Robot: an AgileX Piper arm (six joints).
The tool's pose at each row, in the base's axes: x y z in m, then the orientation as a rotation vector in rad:
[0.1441 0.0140 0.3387 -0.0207 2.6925 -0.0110]
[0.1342 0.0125 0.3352 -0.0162 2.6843 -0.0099]
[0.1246 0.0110 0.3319 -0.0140 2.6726 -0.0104]
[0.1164 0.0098 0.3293 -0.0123 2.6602 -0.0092]
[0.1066 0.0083 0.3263 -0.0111 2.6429 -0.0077]
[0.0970 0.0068 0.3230 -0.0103 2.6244 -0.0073]
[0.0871 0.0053 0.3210 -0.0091 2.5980 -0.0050]
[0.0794 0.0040 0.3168 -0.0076 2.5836 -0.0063]
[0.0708 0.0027 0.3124 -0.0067 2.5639 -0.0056]
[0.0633 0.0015 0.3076 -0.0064 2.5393 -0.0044]
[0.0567 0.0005 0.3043 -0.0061 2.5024 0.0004]
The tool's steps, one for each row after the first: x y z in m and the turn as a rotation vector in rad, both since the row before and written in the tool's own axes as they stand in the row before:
[0.0105 -0.0013 -0.0011 0.0000 -0.0082 0.0033]
[0.0101 -0.0014 -0.0013 0.0008 -0.0117 0.0015]
[0.0085 -0.0011 -0.0014 -0.0005 -0.0124 0.0014]
[0.0101 -0.0014 -0.0019 -0.0007 -0.0173 0.0011]
[0.0100 -0.0014 -0.0017 0.0000 -0.0185 0.0006]
[0.0096 -0.0014 -0.0032 -0.0013 -0.0264 0.0013]
[0.0088 -0.0012 -0.0004 0.0013 -0.0144 0.0008]
[0.0096 -0.0012 -0.0008 -0.0002 -0.0197 0.0008]
[0.0089 -0.0011 -0.0001 -0.0007 -0.0246 0.0005]
[0.0073 -0.0010 -0.0010 -0.0033 -0.0369 0.0013]

